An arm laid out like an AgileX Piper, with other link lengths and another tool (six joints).
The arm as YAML. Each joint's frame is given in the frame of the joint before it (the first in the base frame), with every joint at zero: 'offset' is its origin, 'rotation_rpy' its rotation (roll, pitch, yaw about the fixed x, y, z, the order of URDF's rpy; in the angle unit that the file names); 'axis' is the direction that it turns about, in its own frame. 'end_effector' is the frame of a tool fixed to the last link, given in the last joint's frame.
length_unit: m
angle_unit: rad
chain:
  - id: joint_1
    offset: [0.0, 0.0, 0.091]
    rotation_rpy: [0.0, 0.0, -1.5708]
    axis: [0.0, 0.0, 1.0]
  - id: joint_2
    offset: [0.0, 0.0, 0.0]
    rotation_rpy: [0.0, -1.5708, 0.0]
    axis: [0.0, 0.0, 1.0]
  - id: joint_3
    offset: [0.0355, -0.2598, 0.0]
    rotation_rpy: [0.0, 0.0, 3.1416]
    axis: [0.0, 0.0, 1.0]
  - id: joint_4
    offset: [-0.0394, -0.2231, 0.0]
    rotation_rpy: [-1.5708, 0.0, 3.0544]
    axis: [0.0, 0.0, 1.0]
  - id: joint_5
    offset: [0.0, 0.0, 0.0]
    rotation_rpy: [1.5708, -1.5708, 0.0]
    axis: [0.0, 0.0, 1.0]
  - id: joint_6
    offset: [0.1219, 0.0, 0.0]
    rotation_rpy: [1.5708, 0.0, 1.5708]
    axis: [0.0, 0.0, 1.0]
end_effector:
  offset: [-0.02, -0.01, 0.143]
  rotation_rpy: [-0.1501, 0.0, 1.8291]
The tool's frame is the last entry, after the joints.
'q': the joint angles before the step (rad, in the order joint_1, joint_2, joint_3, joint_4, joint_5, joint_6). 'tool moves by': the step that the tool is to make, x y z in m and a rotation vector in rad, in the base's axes. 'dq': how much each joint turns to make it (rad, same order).
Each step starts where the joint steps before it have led.
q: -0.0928 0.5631 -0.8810 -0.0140 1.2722 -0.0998
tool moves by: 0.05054 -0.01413 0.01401 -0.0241 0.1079 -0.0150
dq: -0.0002 0.3159 -0.2089 -0.0377 -0.0018 0.0023
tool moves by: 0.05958 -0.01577 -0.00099 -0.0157 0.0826 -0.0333
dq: 0.0002 0.2994 -0.2067 -0.0395 -0.0099 0.0287
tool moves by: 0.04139 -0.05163 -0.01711 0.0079 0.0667 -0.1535
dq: -0.1224 0.2497 -0.1751 -0.0176 -0.0045 0.0325
